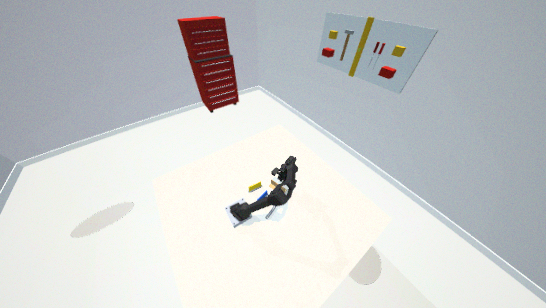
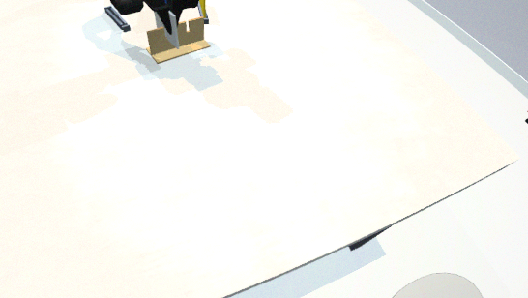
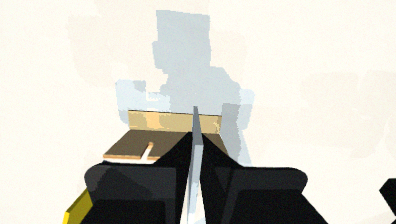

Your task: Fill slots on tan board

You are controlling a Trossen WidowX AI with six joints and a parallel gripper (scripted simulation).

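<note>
The tan board is 40 mm behind my gripper tip, 10 mm to the left of it and 40 mm below it. The rest, counted from my gripper tip: blue board 180 mm behind, 10 mm to the right, 30 mm below; white board 30 mm behind, 10 mm to the right, 10 mm above; yellow board 190 mm behind, 90 mm to the left, 30 mm below.
</note>
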